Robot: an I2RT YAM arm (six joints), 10 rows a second.
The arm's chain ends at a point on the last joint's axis. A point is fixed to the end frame.
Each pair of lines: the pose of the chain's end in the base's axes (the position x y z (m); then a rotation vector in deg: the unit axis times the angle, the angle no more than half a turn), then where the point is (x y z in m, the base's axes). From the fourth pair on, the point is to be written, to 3 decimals.
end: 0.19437 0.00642 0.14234 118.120 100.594 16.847
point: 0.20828 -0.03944 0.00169
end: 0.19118 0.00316 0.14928 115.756 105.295 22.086
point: 0.21123 -0.03414 0.00686
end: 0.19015 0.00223 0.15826 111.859 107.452 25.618
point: 0.21818 -0.03272 0.01659
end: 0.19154 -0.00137 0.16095 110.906 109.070 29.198
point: 0.223 -0.030 0.019
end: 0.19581 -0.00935 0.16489 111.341 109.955 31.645
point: 0.228 -0.033 0.022
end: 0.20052 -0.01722 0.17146 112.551 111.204 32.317
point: 0.230 -0.037 0.027
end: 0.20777 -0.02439 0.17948 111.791 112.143 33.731
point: 0.239 -0.042 0.035
